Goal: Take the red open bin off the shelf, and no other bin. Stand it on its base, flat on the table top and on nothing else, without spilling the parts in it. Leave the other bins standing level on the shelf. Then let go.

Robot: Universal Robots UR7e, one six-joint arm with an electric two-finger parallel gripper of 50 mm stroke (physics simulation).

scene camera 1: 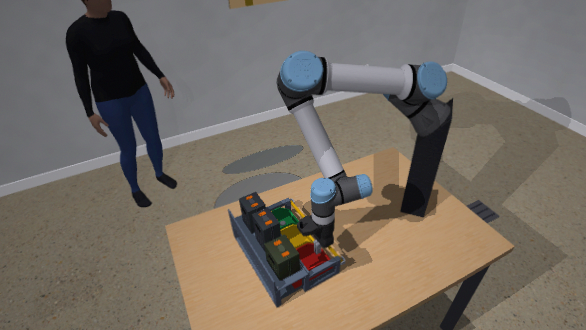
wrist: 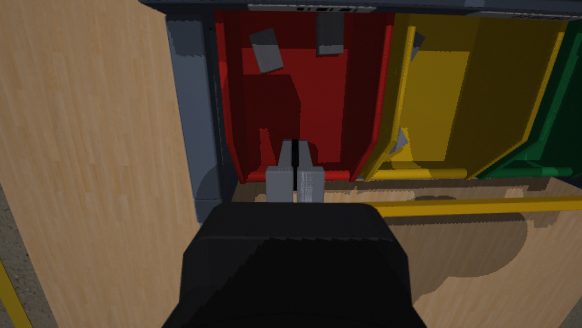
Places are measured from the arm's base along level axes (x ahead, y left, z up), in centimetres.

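Pixels of known places: gripper, fingertip midpoint: (scene camera 1: pixel 317 251) (wrist: pixel 295 154); arm's base, origin of the base link: (scene camera 1: pixel 434 121).
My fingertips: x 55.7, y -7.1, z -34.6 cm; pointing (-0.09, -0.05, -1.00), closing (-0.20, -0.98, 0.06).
Note:
Ahead of a thing's pixels: the offset from my fingertips to its middle. Level surfaces: height alone.
The red open bin @[dx +4.2, dy -1.4, dz -4.0 cm] (scene camera 1: pixel 309 256) (wrist: pixel 322 105) sits in the shelf's lower level at the near end. In the wrist view two grey parts, one @[dx +7.0, dy +0.6, dz -6.7 cm] (wrist: pixel 266 51) and another @[dx +7.3, dy -4.7, dz -6.7 cm] (wrist: pixel 330 36), lie toward its back; its rear end is hidden under the upper level. My gripper (scene camera 1: pixel 317 250) (wrist: pixel 295 154) is shut and empty, pointing down. Its fingertips are over the front part of the red bin, inside the front lip in the wrist view. The height gap is hard to tell. The yellow bin @[dx +1.9, dy -12.4, dz -4.0 cm] (scene camera 1: pixel 292 236) (wrist: pixel 435 100) and green bin @[dx -0.4, dy -23.4, dz -4.0 cm] (scene camera 1: pixel 284 216) (wrist: pixel 565 125) stand beside it in a row.
The blue-grey shelf (scene camera 1: pixel 252 257) (wrist: pixel 194 100) stands on the wooden table @[dz -8.4 cm] (scene camera 1: pixel 425 270) (wrist: pixel 90 150). A yellow bar @[dx -8.2, dy -10.3, dz -2.4 cm] (scene camera 1: pixel 297 207) (wrist: pixel 480 205) crosses in front of the bins. Three dark cases @[dx +8.8, dy -25.9, dz +7.9 cm] (scene camera 1: pixel 251 206) @[dx +11.0, dy -14.9, dz +8.4 cm] (scene camera 1: pixel 265 225) @[dx +13.8, dy -3.3, dz +6.7 cm] (scene camera 1: pixel 282 257) stand on the shelf's upper level. A person (scene camera 1: pixel 107 60) stands beyond the table.

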